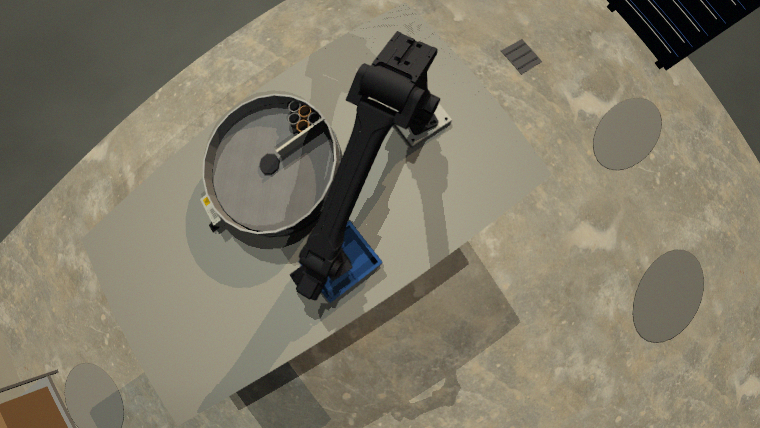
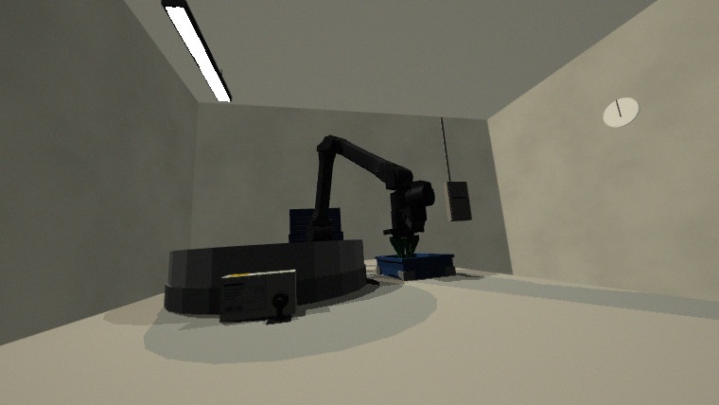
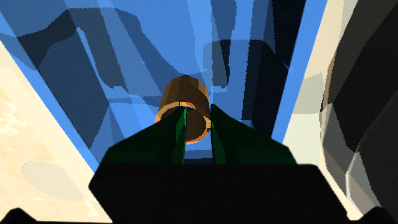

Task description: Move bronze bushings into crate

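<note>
Now: the blue crate 20 mm to the left of my hand and 10 mm below it. From my hand the other things lie so: turntable 60 mm ahead, 340 mm to the right, 20 mm above.
</note>
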